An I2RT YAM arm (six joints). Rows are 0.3 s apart.
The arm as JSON. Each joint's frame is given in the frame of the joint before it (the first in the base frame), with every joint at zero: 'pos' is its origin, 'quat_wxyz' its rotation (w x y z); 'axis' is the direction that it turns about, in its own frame. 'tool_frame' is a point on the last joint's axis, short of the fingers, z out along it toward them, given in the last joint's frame.
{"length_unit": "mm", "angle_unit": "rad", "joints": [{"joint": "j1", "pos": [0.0, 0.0, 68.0], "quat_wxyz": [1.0, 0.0, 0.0, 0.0], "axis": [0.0, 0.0, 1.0]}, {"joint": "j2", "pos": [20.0, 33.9, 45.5], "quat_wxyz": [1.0, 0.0, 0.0, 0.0], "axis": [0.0, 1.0, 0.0]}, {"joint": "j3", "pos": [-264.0, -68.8, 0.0], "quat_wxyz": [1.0, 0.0, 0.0, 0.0], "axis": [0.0, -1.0, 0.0]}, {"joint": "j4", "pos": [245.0, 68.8, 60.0], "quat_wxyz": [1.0, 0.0, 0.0, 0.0], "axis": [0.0, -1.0, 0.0]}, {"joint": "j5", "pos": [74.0, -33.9, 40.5], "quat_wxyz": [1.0, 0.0, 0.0, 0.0], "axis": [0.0, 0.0, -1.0]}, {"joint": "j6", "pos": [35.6, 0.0, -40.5], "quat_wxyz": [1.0, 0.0, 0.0, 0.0], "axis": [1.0, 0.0, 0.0]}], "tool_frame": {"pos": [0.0, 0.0, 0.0], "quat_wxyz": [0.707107, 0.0, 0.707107, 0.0]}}
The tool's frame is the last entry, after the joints.
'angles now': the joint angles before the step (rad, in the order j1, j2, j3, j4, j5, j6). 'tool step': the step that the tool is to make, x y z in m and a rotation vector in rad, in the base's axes. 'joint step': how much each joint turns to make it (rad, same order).
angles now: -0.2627 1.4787 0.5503 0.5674 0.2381 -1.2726
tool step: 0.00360 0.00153 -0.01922 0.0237 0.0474 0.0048
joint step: 0.0080 0.0699 -0.0086 0.0239 -0.0011 0.0115
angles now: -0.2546 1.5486 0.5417 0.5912 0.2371 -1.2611
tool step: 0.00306 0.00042 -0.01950 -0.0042 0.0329 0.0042
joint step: 0.0046 0.0813 -0.0132 0.0663 0.0055 -0.0113
